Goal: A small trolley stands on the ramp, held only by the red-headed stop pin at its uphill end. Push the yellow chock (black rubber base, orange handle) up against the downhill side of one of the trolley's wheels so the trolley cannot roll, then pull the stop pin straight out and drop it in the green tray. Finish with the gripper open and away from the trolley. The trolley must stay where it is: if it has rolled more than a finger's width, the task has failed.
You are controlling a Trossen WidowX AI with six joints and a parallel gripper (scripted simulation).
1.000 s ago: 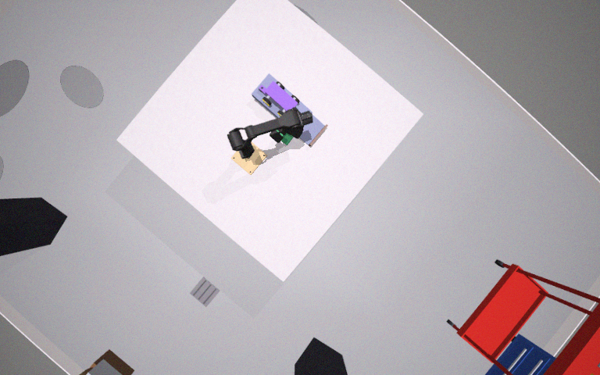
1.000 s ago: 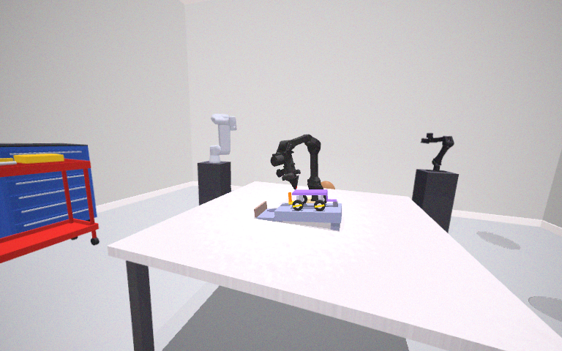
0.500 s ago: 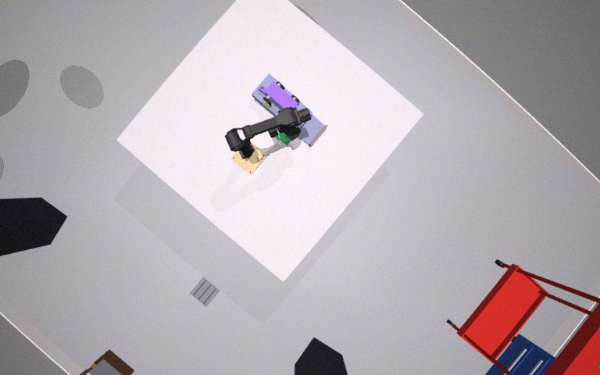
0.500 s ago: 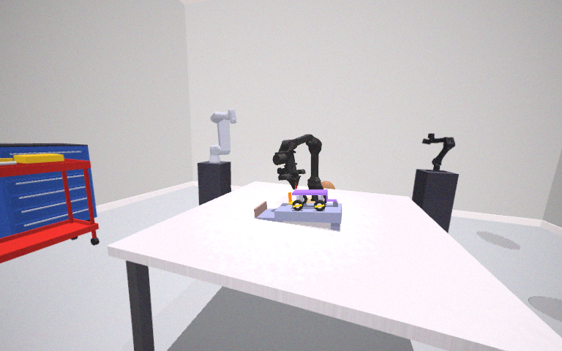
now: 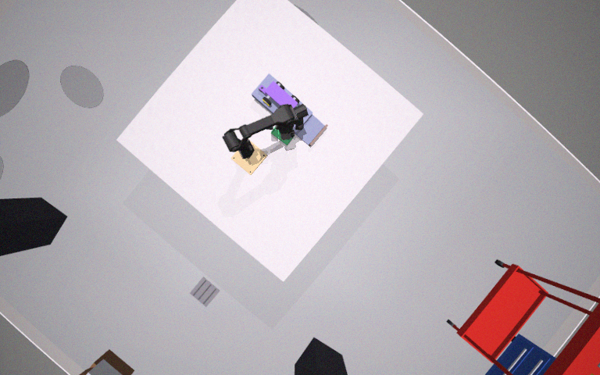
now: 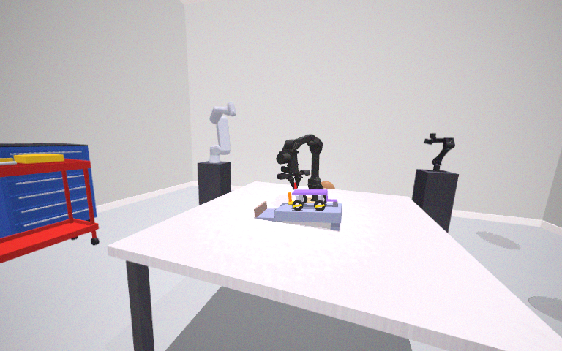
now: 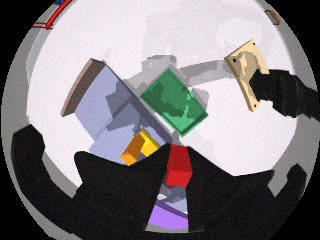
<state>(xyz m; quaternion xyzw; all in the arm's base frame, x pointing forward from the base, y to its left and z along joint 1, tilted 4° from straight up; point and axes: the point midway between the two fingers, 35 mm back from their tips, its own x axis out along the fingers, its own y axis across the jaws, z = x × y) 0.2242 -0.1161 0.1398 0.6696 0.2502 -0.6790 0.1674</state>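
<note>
Now: the green tray 140 mm below my gripper tip and 20 mm behind it. Round my gripper tip: yellow chock: 50 mm below, 50 mm ahead; then stop pin: right at my gripper tip; then purple trolley: 120 mm ahead, 100 mm to the left, 20 mm below.
</note>
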